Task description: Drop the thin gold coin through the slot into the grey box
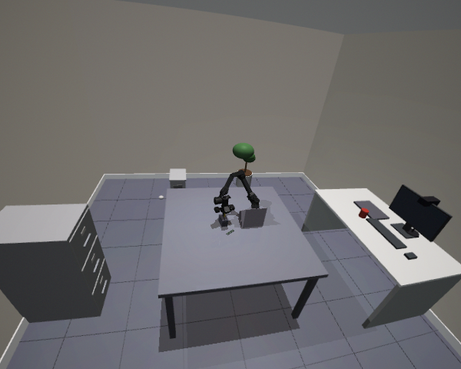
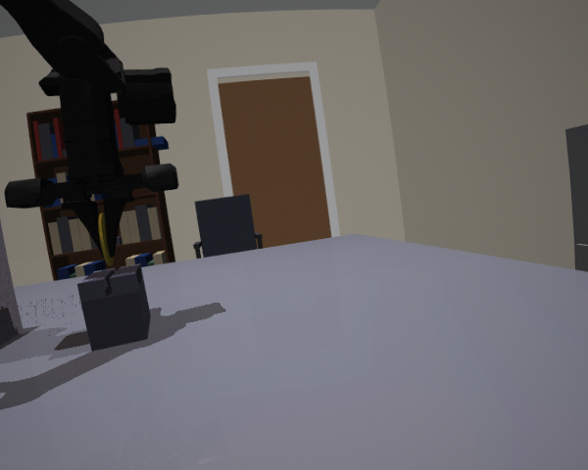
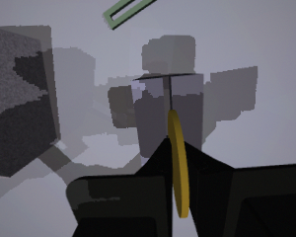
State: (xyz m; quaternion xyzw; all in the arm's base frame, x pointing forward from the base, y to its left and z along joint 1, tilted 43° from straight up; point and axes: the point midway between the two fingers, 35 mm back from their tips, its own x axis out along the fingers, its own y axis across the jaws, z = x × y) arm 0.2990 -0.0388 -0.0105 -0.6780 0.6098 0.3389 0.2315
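My gripper tip is 2 cm below the gold coin.
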